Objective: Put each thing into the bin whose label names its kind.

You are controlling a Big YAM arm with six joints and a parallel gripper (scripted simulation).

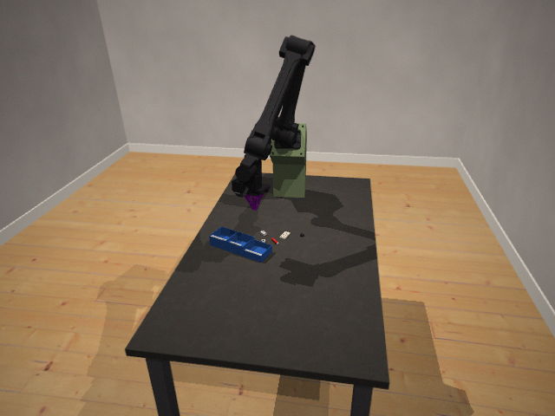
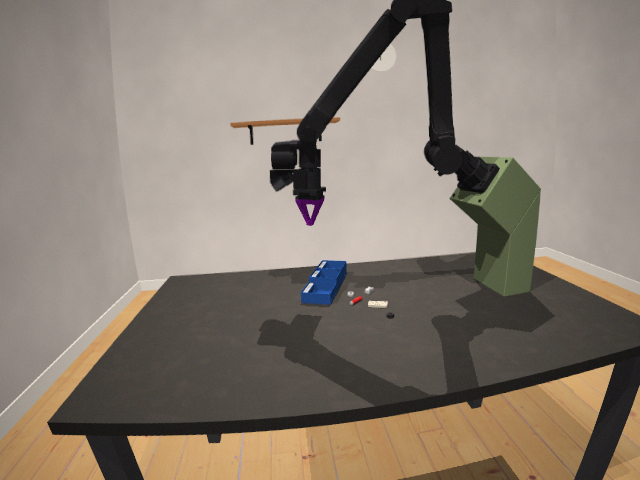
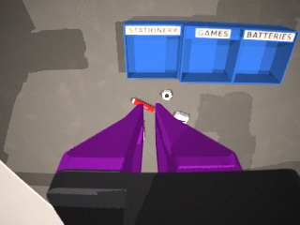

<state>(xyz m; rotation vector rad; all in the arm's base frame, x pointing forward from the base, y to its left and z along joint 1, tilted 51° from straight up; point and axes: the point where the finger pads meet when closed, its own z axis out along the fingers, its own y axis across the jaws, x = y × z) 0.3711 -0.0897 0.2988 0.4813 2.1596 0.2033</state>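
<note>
Right now the red battery is 110 mm behind my hand, 60 mm to the left of it and 220 mm below it. From my hand the other things lie so: grey nut 100 mm behind, 20 mm to the left, 220 mm below; cream domino 160 mm behind, 100 mm to the left, 220 mm below; dark hex nut 160 mm behind, 180 mm to the left, 220 mm below.
</note>
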